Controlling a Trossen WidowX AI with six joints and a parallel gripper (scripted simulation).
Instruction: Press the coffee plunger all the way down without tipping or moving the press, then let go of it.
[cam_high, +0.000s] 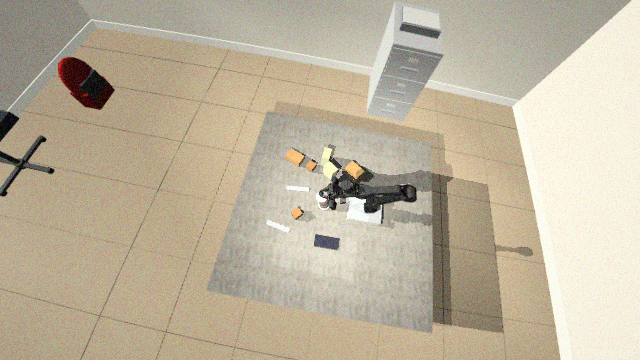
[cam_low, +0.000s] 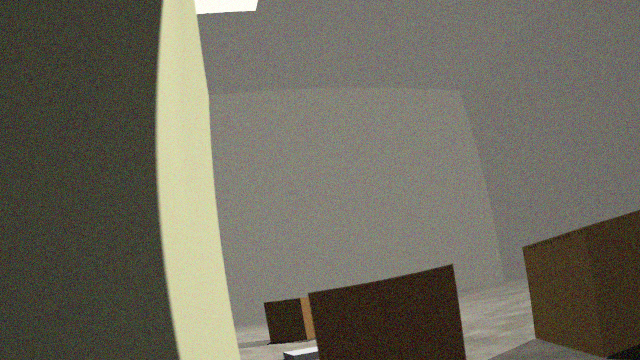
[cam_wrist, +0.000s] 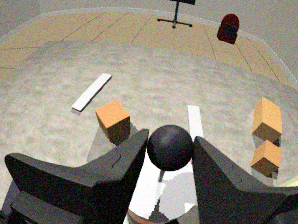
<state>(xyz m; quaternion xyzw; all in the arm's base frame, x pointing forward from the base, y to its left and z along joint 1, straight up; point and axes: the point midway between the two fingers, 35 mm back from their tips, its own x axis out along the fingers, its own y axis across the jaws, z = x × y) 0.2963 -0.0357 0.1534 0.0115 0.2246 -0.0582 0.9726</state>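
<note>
Right now the coffee press is 4 cm behind my gripper tip and 9 cm below it. From my gripper tip the other things lie so: dark flat slab 6 cm behind, 25 cm to the left, 19 cm below.
</note>
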